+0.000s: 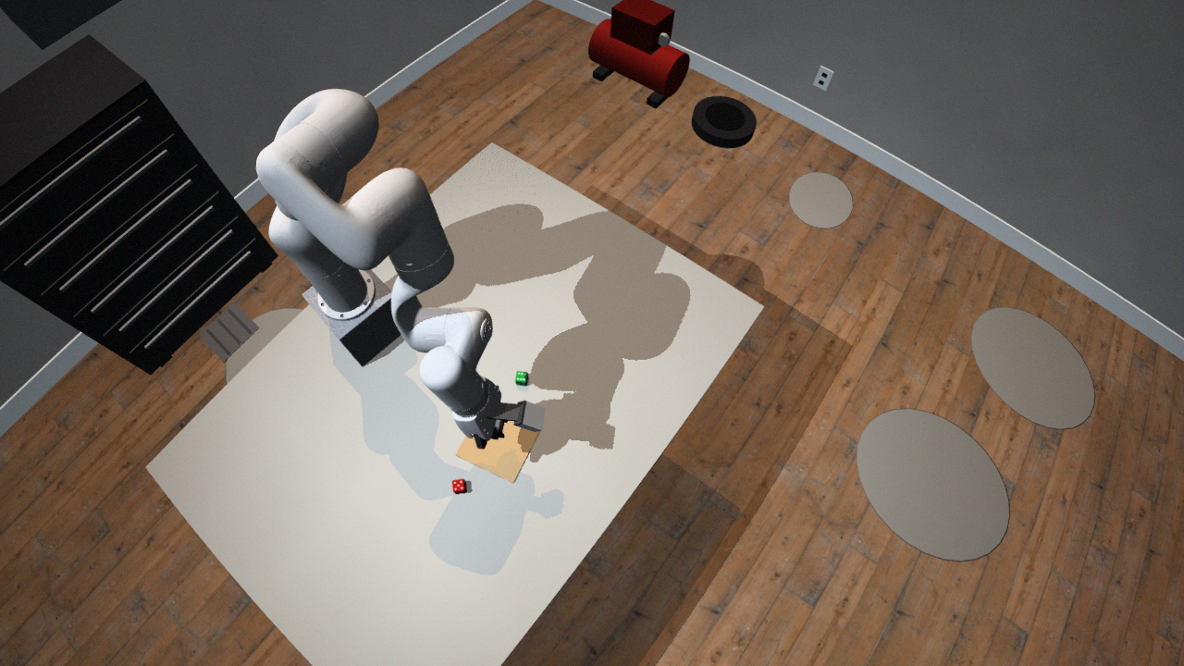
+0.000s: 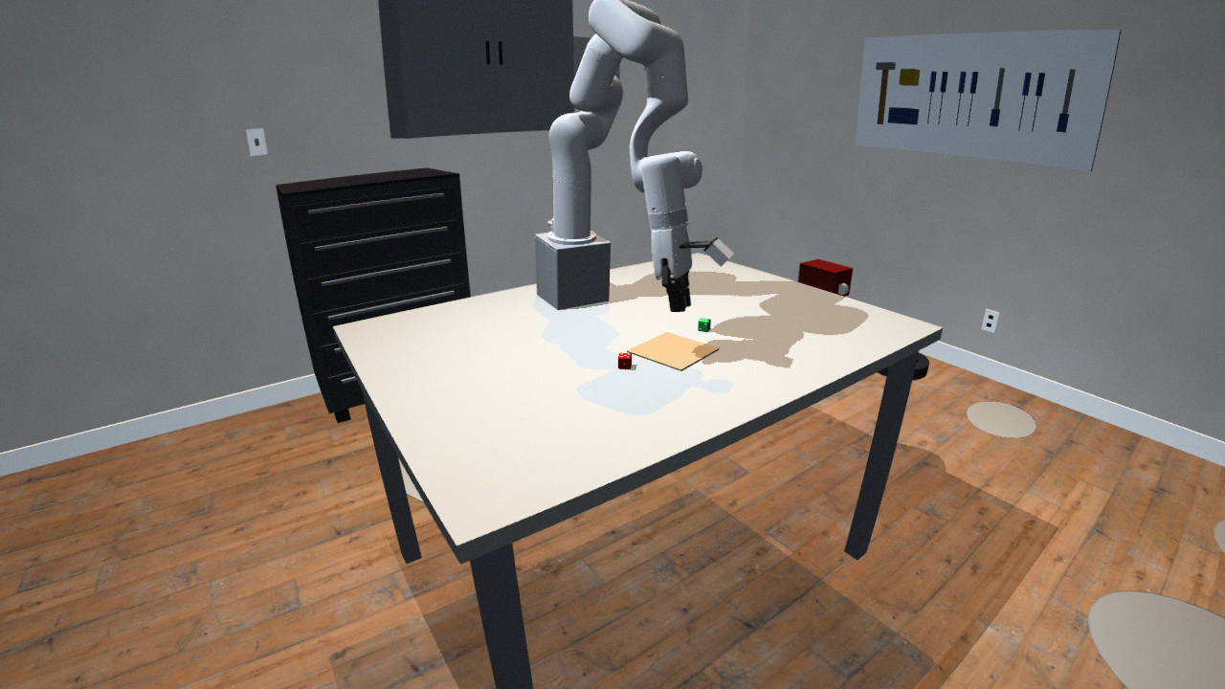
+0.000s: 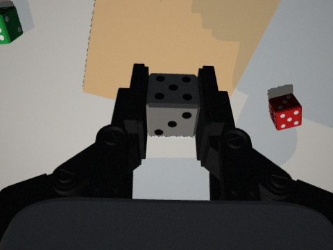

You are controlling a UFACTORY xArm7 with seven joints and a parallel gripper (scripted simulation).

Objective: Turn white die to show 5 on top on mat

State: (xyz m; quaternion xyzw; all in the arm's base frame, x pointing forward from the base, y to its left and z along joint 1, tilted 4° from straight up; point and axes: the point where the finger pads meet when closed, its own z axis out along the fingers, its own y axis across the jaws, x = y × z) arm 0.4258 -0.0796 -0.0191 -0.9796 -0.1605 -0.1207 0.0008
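Now: hand 1 cm above the white die. The rest, counted from my hand: green die 14 cm to the left, 10 cm below, 3 cm behind; then red die 13 cm to the right, 10 cm below, 3 cm behind; then tan mat 11 cm below, 1 cm behind.
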